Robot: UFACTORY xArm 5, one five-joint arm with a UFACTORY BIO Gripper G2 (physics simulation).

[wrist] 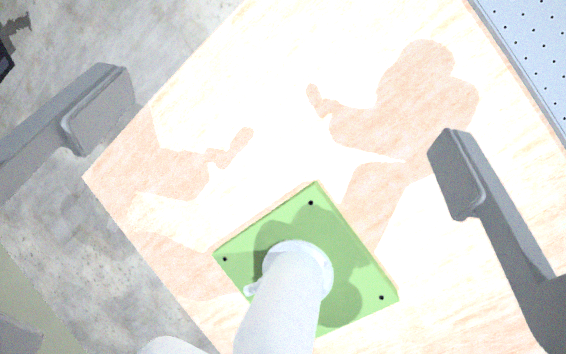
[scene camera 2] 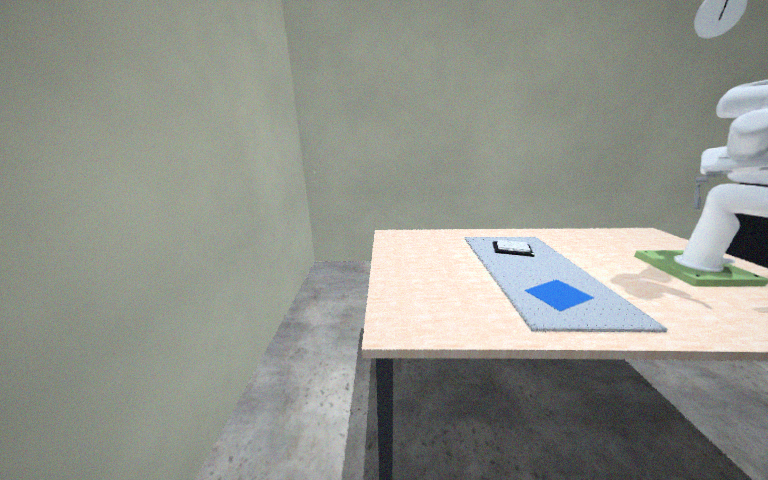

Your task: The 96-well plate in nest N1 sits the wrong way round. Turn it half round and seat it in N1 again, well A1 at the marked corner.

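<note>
The white 96-well plate (scene camera 2: 513, 245) lies in the black nest (scene camera 2: 516, 253) near the far end of the grey perforated board (scene camera 2: 608, 308) in the scene view. Its wells, well A1 and the nest's marked corner are too small to make out. My gripper (scene camera 2: 697, 204) (wrist: 278, 142) is open and empty. It hangs high above the table near the arm's base, well to the right of the plate in the scene view. Neither the plate nor the nest shows in the wrist view.
A blue square (scene camera 2: 559, 294) lies on the near part of the board. The arm's green base plate (scene camera 2: 702, 275) (wrist: 345, 240) is on the wooden table (scene camera 2: 430, 294) (wrist: 280, 65), right of the board in the scene view. The board's edge shows at the wrist view's upper right.
</note>
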